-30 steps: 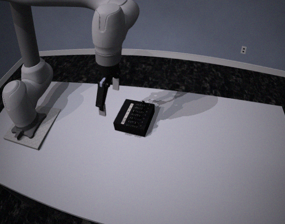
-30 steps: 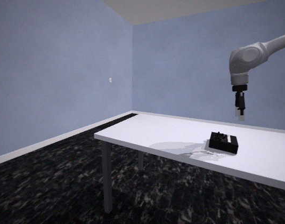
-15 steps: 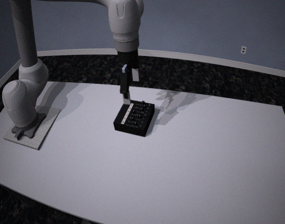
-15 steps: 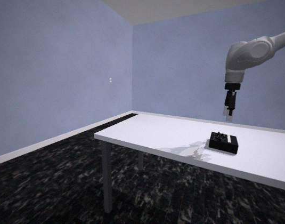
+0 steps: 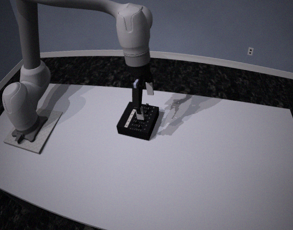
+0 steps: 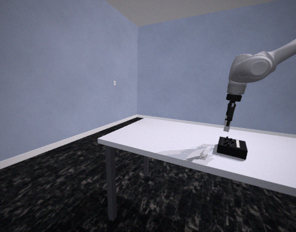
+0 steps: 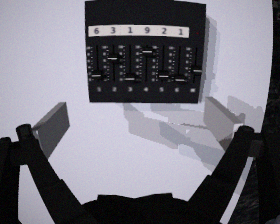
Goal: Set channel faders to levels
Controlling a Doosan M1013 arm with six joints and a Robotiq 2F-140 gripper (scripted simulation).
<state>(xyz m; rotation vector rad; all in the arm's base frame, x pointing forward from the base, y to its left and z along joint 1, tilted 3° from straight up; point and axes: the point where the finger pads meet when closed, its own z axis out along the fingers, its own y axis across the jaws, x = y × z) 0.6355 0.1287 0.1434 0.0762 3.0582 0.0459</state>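
My hand is 8 cm to the right of the master fader, 8 cm above it and 2 cm past it.
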